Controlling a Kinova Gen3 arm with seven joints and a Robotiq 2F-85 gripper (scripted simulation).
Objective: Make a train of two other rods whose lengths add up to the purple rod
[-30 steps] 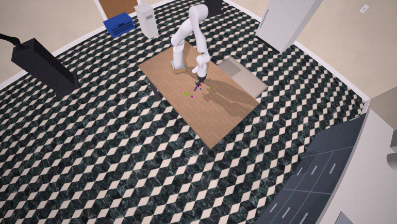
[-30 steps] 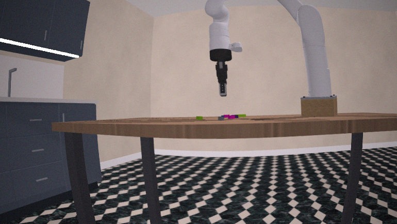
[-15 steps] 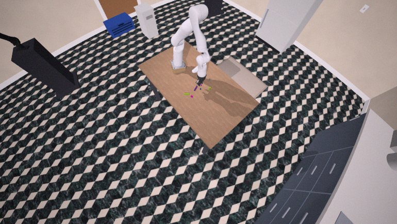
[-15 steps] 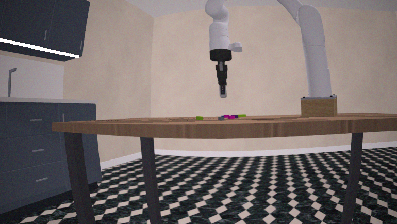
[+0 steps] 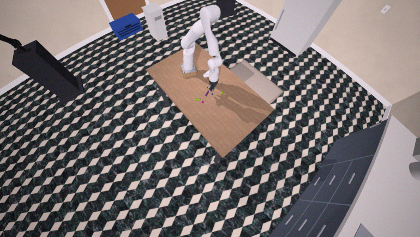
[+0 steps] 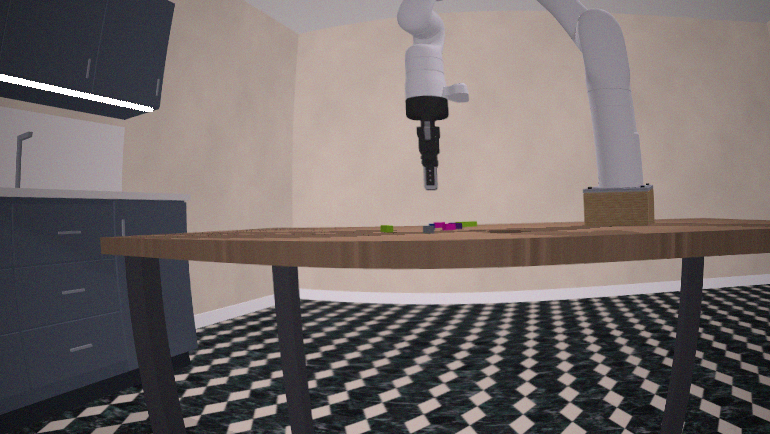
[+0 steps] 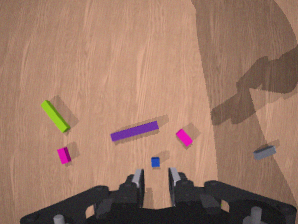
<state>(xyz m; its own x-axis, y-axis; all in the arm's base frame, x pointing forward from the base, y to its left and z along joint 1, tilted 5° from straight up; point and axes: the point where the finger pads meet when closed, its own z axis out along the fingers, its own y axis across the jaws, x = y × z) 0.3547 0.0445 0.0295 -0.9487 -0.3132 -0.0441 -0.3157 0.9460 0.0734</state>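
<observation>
My gripper is now 80 mm above the blue rod. From my hand the other things lie so: purple rod: 30 mm behind, 40 mm to the right, 80 mm below; grey rod: 50 mm behind, 140 mm to the left, 80 mm below.
</observation>
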